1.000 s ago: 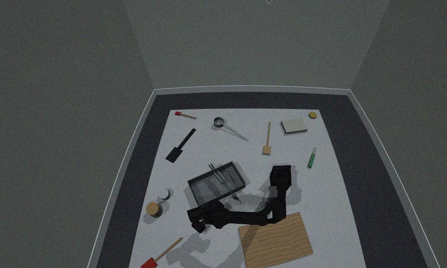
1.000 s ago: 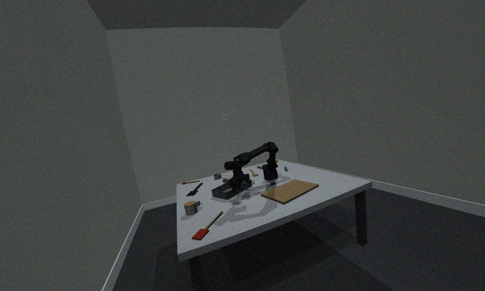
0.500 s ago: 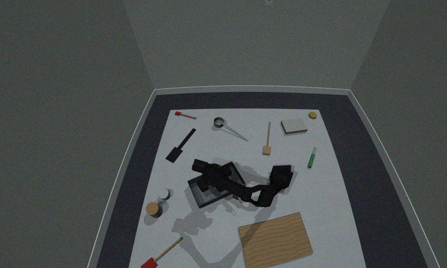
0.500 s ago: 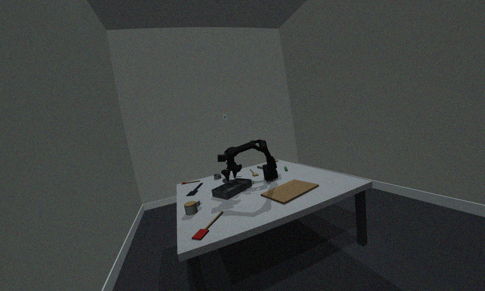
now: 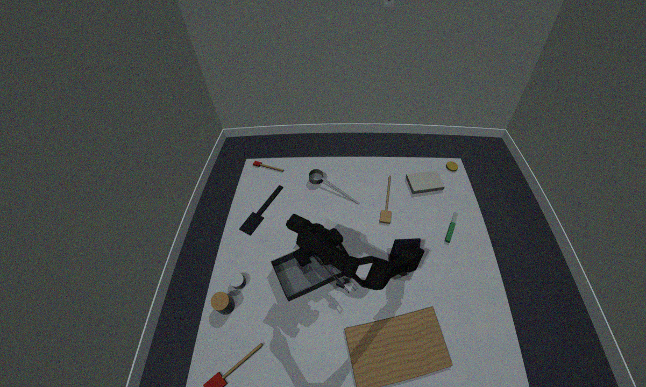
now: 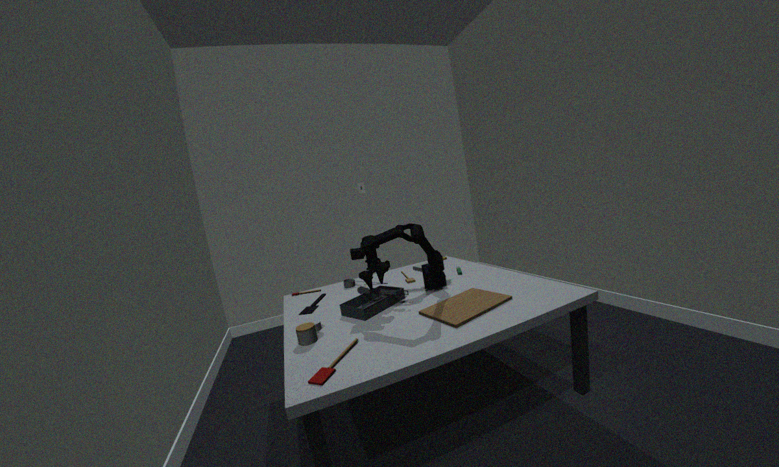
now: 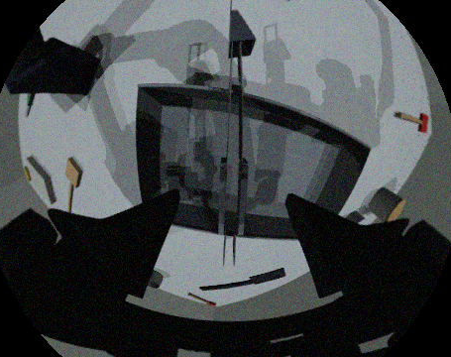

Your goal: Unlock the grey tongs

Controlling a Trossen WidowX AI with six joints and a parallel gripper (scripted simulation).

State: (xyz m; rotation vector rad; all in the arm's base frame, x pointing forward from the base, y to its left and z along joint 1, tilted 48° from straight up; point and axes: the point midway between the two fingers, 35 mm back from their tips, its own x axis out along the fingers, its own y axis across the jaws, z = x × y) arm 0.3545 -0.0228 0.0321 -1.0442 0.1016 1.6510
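Now: gripper tip 7 cm above the dark roasting tin, 4 cm short of it and 1 cm to the right of it. From my gripper tip the other things lie so: wooden board 36 cm to the left, 29 cm behind, 9 cm below; black spatula 31 cm ahead, 29 cm to the right, 10 cm below; wooden-lidded jar 40 cm ahead, 19 cm to the left, 6 cm below.
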